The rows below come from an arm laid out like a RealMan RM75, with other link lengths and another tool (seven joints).
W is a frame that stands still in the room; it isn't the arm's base.
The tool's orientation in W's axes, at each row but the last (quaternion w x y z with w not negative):
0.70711 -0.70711 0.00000 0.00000
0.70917 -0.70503 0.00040 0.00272
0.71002 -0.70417 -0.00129 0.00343
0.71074 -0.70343 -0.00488 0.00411
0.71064 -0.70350 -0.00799 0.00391
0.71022 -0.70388 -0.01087 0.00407
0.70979 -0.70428 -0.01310 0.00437
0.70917 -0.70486 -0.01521 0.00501
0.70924 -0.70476 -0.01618 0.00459
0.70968 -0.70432 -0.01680 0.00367
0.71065 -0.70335 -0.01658 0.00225
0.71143 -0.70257 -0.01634 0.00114
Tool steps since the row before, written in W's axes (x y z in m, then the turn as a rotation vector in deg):
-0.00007 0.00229 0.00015 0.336 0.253 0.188
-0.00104 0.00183 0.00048 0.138 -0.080 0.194
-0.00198 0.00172 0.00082 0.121 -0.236 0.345
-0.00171 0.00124 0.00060 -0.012 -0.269 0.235
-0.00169 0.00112 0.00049 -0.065 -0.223 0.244
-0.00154 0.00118 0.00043 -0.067 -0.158 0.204
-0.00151 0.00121 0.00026 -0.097 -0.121 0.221
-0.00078 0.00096 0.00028 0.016 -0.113 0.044
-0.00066 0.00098 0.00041 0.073 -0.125 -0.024
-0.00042 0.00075 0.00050 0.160 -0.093 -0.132
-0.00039 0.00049 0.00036 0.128 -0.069 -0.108
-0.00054 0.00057 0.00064 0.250 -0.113 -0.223
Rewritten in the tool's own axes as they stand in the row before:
-0.00007 -0.00015 0.00229 0.336 -0.188 0.253
-0.00104 -0.00046 0.00184 0.137 -0.195 -0.079
-0.00197 -0.00080 0.00174 0.118 -0.347 -0.234
-0.00169 -0.00059 0.00127 -0.015 -0.238 -0.266
-0.00167 -0.00049 0.00115 -0.067 -0.247 -0.219
-0.00151 -0.00043 0.00122 -0.068 -0.206 -0.155
-0.00148 -0.00027 0.00125 -0.097 -0.223 -0.117
-0.00075 -0.00029 0.00098 0.013 -0.044 -0.113
-0.00062 -0.00041 0.00100 0.069 0.024 -0.127
-0.00039 -0.00050 0.00077 0.155 0.134 -0.099
-0.00037 -0.00036 0.00050 0.124 0.110 -0.073
-0.00051 -0.00064 0.00059 0.242 0.227 -0.122

